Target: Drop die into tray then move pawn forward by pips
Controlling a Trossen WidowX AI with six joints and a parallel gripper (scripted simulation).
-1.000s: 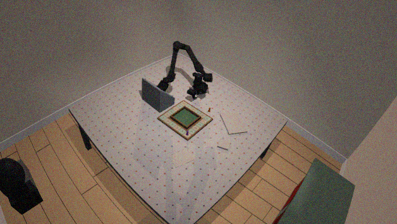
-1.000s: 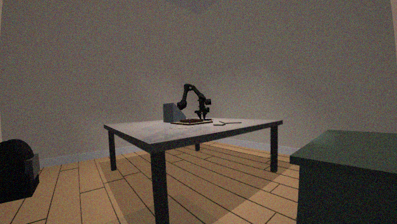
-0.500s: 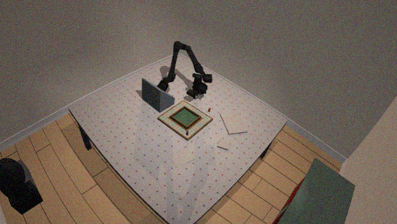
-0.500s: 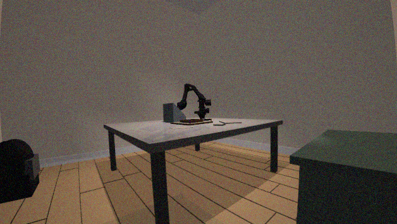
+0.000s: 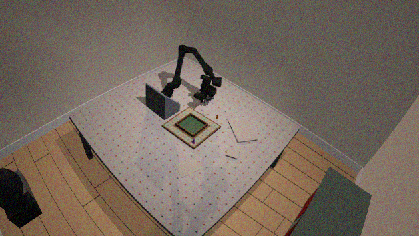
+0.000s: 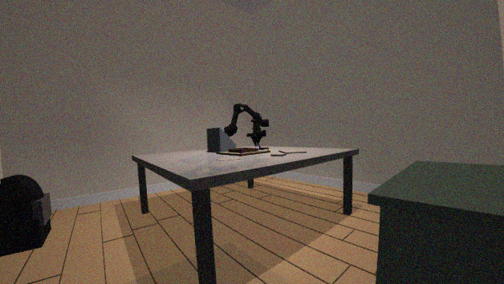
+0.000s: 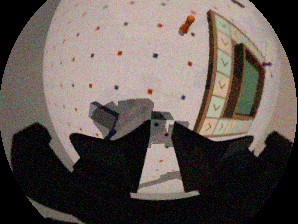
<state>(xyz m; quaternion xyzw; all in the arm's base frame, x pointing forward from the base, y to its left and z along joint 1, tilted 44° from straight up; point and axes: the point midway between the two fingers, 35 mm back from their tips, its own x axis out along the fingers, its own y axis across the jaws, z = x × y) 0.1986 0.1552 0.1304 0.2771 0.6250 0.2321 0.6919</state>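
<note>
Right now the purple pawn is 36 cm to the right of my gripper tip, 17 cm ahead of it and 2 cm below it. Round my gripper tip: grey die: right at my gripper tip; then orange piece: 16 cm ahead, 5 cm to the right, 3 cm below; then green dice tray: 24 cm to the right, 7 cm ahead, 4 cm below.
</note>
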